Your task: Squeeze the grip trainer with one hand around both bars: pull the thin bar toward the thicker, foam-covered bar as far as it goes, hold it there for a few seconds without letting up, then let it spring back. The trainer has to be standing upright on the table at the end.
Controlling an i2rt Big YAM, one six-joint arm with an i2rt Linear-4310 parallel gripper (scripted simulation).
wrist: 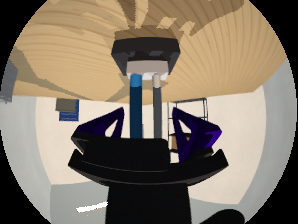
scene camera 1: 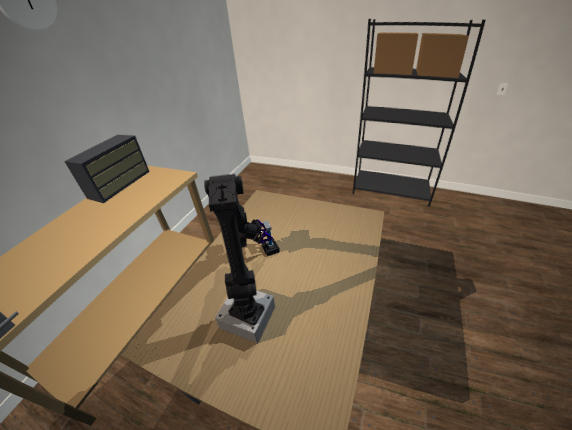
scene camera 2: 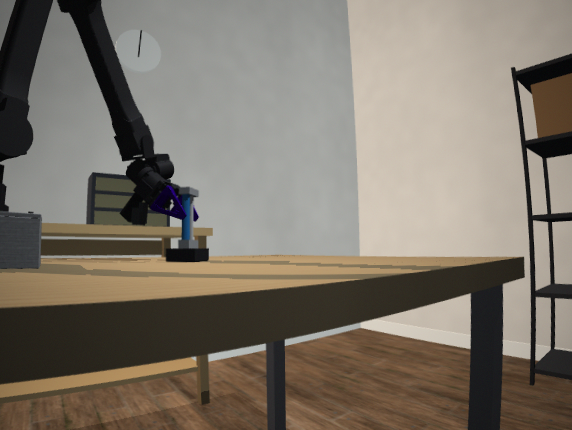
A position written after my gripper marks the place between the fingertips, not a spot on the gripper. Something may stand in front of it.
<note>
I see my gripper [scene camera 2: 191,218] and a grip trainer [scene camera 2: 186,192].
The grip trainer also shows in the wrist view [wrist: 143,57]. My gripper also shows in the wrist view [wrist: 148,110].
</note>
